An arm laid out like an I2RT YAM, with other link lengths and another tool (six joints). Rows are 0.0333 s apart.
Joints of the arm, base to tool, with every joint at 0 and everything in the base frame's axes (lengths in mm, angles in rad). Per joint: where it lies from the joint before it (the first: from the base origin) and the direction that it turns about. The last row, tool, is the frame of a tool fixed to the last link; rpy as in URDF.
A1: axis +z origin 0 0 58.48
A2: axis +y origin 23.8 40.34 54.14
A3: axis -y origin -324.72 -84.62 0
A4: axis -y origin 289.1 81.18 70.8
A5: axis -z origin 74 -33.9 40.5
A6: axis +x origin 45.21 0 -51.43
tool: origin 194 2 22 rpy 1.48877 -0.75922 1.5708
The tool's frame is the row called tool.
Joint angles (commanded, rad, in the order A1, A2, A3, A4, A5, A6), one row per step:
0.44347, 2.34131, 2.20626, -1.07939, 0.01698, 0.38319
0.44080, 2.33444, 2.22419, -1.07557, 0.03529, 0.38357
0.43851, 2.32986, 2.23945, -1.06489, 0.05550, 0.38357
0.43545, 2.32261, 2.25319, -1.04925, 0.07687, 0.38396
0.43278, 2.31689, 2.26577, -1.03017, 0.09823, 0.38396
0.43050, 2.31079, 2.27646, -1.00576, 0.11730, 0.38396
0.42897, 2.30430, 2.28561, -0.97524, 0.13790, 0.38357
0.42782, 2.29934, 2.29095, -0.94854, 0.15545, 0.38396
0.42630, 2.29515, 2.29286, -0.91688, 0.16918, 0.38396
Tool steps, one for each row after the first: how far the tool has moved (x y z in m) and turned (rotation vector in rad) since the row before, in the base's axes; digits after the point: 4 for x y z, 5 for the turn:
0.0078, -0.0032, 0.0126, -0.00305, -0.03312, -0.00966
0.0087, -0.0030, 0.0112, -0.00385, -0.03554, -0.01016
0.0096, -0.0034, 0.0134, -0.00191, -0.04135, -0.01240
0.0098, -0.0031, 0.0128, -0.00155, -0.04192, -0.01236
0.0100, -0.0021, 0.0134, 0.00212, -0.04438, -0.01159
0.0106, -0.0017, 0.0145, 0.00310, -0.04930, -0.01204
0.0084, -0.0016, 0.0114, 0.00237, -0.03965, -0.01131
0.0084, -0.0009, 0.0104, 0.00556, -0.03895, -0.00964

